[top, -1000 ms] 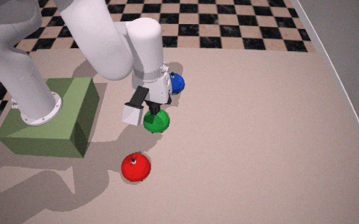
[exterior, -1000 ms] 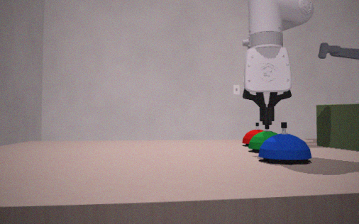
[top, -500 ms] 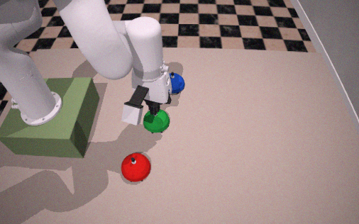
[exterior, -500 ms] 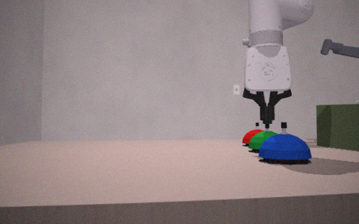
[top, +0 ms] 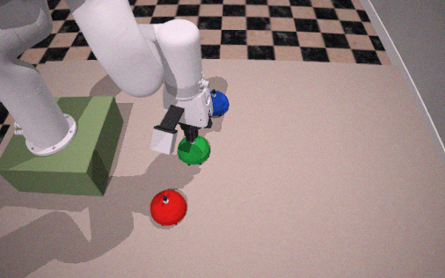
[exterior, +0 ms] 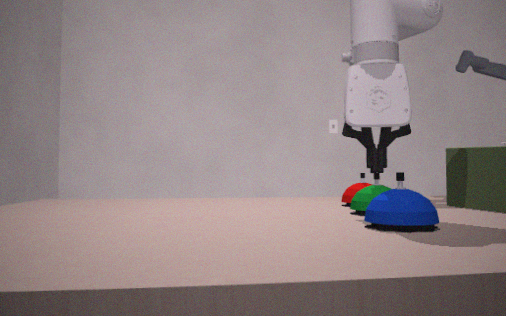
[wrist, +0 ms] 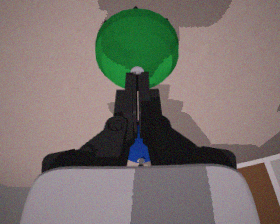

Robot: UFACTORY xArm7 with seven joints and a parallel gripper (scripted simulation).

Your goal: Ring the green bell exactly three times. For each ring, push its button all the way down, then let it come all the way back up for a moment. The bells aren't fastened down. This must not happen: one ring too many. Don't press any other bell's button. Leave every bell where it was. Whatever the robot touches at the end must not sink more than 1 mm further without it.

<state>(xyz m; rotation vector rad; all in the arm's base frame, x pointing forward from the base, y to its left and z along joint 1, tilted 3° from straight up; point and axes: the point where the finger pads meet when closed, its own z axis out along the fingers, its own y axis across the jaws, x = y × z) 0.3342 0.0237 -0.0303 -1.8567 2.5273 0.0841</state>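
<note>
My hand is 50 mm above the green bell. From my hand the other things lie so: red bell (160 mm to the right, 50 mm below, 50 mm behind); then blue bell (160 mm to the left, 50 mm below, 50 mm ahead).
</note>
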